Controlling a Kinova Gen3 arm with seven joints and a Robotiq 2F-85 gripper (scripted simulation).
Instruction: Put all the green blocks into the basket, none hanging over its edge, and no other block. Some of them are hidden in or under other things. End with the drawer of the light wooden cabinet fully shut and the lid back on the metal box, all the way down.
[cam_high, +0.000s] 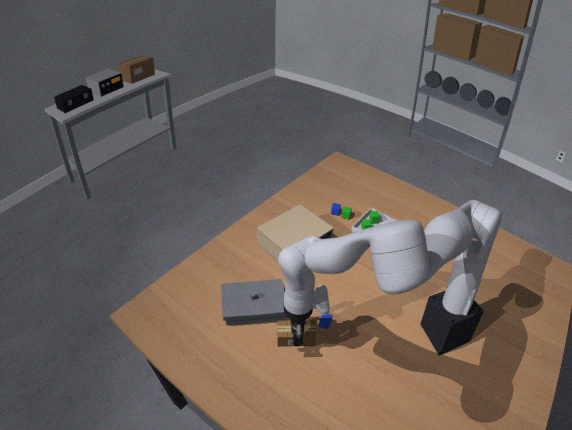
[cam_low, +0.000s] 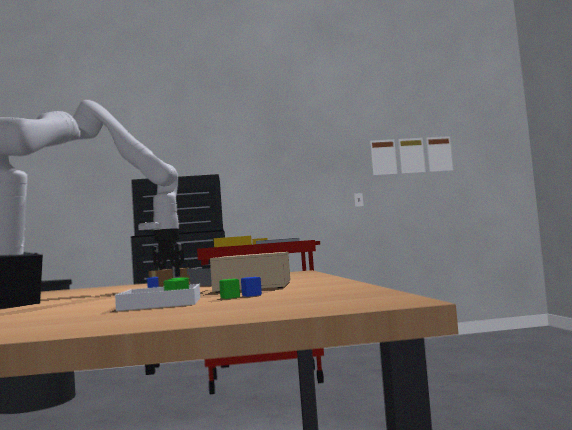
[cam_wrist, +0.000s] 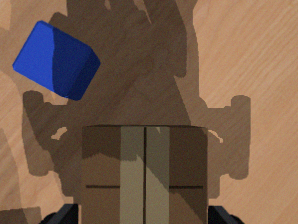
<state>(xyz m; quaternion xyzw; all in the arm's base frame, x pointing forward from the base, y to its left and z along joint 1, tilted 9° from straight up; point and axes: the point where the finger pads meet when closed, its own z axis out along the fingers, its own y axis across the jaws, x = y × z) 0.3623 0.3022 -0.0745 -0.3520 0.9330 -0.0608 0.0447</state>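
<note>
Now: hand right at the cardboard box. From my hand the other things lie so: grey lid 170 mm ahead, 10 mm above; then drawer 300 mm to the right, 230 mm ahead; then metal box 170 mm ahead, 10 mm below.
</note>
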